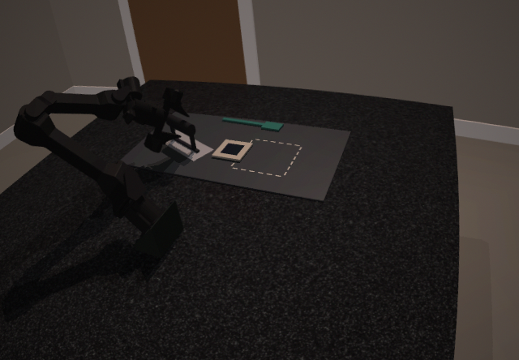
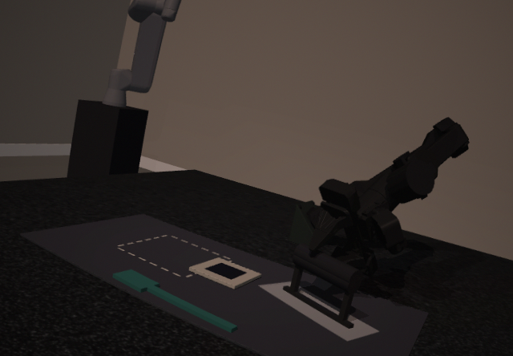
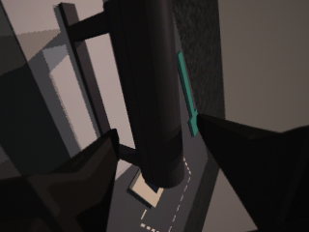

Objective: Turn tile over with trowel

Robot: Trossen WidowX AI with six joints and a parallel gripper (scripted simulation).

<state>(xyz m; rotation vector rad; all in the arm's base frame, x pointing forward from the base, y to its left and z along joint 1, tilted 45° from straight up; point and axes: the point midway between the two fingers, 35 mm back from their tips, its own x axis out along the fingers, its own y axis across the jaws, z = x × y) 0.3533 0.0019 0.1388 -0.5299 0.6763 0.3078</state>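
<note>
Now: the cream tile 15 cm to the right of my gripper tip, 6 cm below it and 2 cm behind it. Also, from my gripper tip: mat 14 cm to the right, 9 cm below, 1 cm ahead; green trowel 18 cm to the right, 14 cm ahead, 7 cm below.
</note>
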